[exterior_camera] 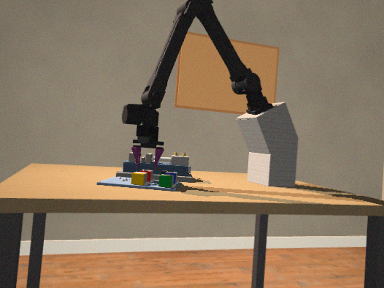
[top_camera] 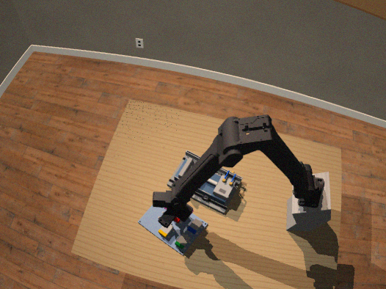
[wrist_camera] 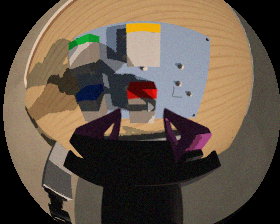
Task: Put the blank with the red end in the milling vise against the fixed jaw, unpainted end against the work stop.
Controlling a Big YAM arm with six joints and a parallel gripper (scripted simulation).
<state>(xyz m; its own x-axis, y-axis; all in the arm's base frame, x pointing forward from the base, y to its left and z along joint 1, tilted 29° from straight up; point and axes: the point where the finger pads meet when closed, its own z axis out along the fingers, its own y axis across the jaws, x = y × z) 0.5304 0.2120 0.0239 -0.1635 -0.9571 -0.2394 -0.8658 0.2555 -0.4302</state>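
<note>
Right now the red-ended blank is 40 mm below my hand. The rest, counted from my hand: blue-ended blank: 90 mm behind, 20 mm to the left, 40 mm below; light blue plate: 10 mm ahead, 40 mm to the left, 60 mm below; yellow-ended blank: 20 mm ahead, 90 mm to the left, 40 mm below.
</note>
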